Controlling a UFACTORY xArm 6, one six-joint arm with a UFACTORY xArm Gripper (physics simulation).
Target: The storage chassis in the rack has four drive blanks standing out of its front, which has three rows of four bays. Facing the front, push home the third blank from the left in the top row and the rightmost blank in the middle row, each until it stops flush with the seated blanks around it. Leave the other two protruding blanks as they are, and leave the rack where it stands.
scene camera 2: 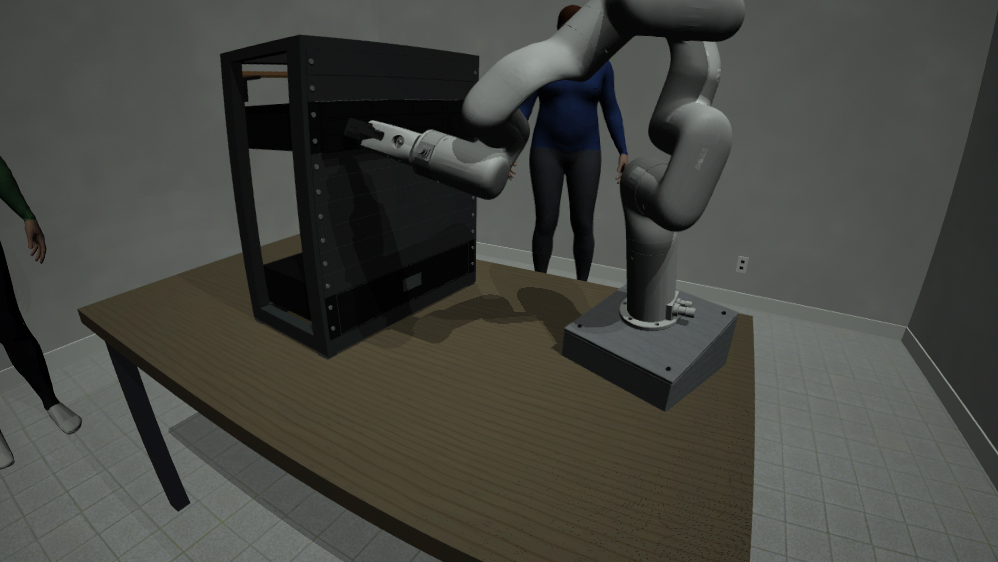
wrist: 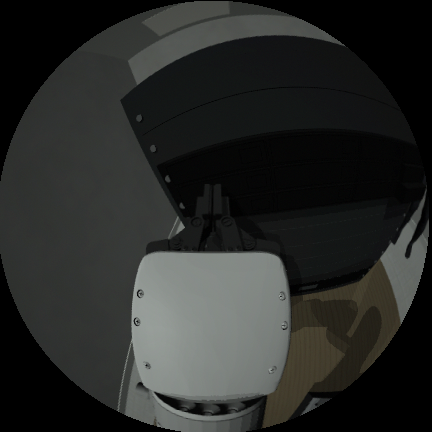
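Seen in the pictures: gripper, fingertip midpoint: (scene camera 2: 349, 126) (wrist: 212, 193); arm's base at its link origin: (scene camera 2: 650, 312).
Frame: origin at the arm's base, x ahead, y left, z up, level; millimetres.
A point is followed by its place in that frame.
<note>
The storage chassis (scene camera 2: 328, 125) @(x 482, y 364, z 350 mm) (wrist: 310, 155) @(x 484, y 219, z 367 mm) is a near-black band in the upper part of the rack (scene camera 2: 303, 209) @(x 519, y 404, z 205 mm) (wrist: 280, 62) @(x 499, y 223, z 463 mm). Faint bay outlines show on its front in the wrist view. At the right end there, a dark block (wrist: 411, 191) stands out from the front; its row is hard to tell. The other blanks are too dark to tell seated from protruding. My gripper (scene camera 2: 349, 128) @(x 475, y 325, z 345 mm) (wrist: 212, 193) @(x 475, y 325, z 345 mm) is shut and empty, with its fingertips in front of the chassis near its left end. Whether they touch the front cannot be told. The gripper hides part of the lower left front.
Plain panels lie above and below the chassis, and a second dark unit (scene camera 2: 370, 293) @(x 498, y 279, z 7 mm) sits low in the rack. The rack stands on the wooden table (scene camera 2: 446, 432) @(x 177, y 424, z -96 mm) (wrist: 305, 365) @(x 246, y 129, z -96 mm). The arm's grey base block (scene camera 2: 614, 359) @(x 19, y 139, z -46 mm) stands to the right. A person in blue (scene camera 2: 569, 125) stands behind the table.
</note>
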